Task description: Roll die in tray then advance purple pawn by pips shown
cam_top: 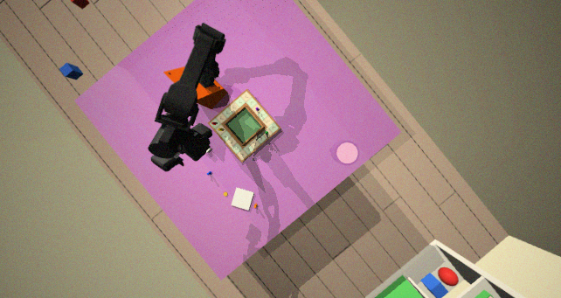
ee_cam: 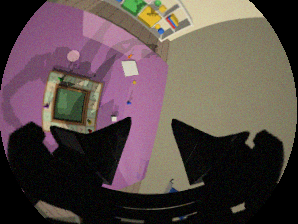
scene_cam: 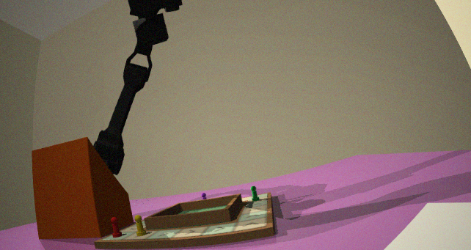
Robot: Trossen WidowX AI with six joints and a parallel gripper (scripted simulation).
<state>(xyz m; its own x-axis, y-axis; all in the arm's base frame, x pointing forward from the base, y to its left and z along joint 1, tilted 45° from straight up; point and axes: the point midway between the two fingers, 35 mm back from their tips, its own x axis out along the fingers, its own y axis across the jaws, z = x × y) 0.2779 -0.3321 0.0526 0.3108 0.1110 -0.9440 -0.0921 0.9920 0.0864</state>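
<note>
Now: the white die 35 cm below my gripper tip, 7 cm behind it and 4 cm to the right of it. Round my gripper tip: yellow pawn 33 cm below, 9 cm to the left, 9 cm behind; then blue pawn 35 cm below, 13 cm to the right, 3 cm ahead; then red pawn 33 cm below, 14 cm behind, 8 cm to the left.
</note>
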